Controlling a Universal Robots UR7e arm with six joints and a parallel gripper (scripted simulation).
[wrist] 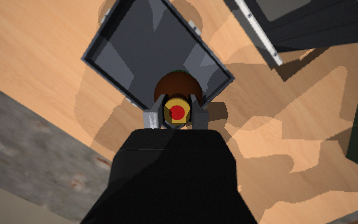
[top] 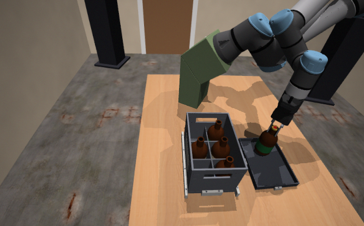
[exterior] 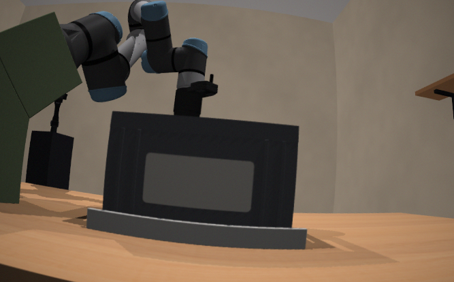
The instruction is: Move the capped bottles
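The brown capped bottle lies 60 mm below my hand. Round my hand: dark grey tray: 50 mm ahead, 20 mm to the left, 140 mm below; dark crate: 110 mm ahead, 250 mm to the right, 70 mm below; open bottle: 190 mm ahead, 190 mm to the right, 70 mm below.
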